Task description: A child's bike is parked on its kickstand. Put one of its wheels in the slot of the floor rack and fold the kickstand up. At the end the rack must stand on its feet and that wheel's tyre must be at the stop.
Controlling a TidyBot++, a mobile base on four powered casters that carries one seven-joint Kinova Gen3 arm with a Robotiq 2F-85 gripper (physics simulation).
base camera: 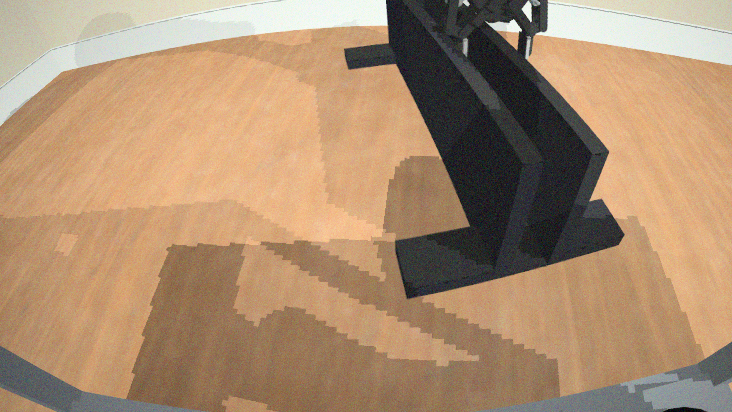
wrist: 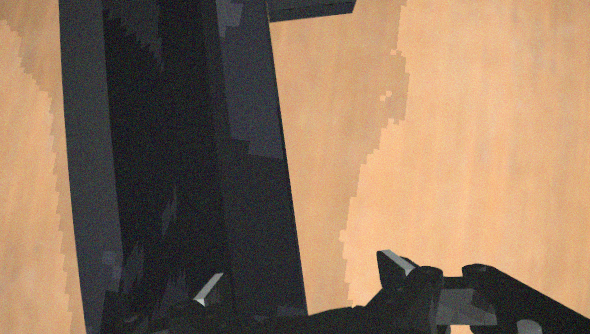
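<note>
The black floor rack stands upright on its feet, two long parallel walls with a narrow slot between them. A near foot and a far foot show on the floor in the base camera view. My gripper is open and empty at the far part of the rack. Its fingers are on either side of the rack's right-hand wall, one over the slot and one outside. Whether they touch the wall cannot be told. The bike, its wheels, its kickstand and the stop do not show in these views.
The wooden floor surrounds the rack, with several shadows across it. A white baseboard and the room wall run behind the rack. The grey edge of my base shows at the bottom of the base camera view.
</note>
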